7 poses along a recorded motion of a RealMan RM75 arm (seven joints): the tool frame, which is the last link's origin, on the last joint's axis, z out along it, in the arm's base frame.
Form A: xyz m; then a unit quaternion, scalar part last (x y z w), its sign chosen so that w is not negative.
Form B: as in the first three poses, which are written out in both.
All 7 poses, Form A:
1: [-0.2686, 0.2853, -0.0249, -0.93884, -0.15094, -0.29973, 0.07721]
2: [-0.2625, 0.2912, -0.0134, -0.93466, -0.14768, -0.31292, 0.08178]
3: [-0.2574, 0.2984, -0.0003, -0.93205, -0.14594, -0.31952, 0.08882]
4: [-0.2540, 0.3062, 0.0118, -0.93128, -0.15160, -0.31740, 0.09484]
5: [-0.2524, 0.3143, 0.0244, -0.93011, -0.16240, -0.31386, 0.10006]
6: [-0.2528, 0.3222, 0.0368, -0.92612, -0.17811, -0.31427, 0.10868]
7: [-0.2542, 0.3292, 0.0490, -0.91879, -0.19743, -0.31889, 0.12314]
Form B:
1: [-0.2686, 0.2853, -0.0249, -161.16, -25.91, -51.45]
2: [-0.2625, 0.2912, -0.0134, -160.01, -25.28, -53.57]
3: [-0.2574, 0.2984, -0.0003, -158.90, -24.88, -54.47]
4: [-0.2540, 0.3062, 0.0118, -158.21, -25.75, -53.92]
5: [-0.2524, 0.3143, 0.0244, -157.53, -27.50, -53.16]
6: [-0.2528, 0.3222, 0.0368, -156.07, -30.02, -52.96]
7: [-0.2542, 0.3292, 0.0490, -153.55, -33.00, -53.29]
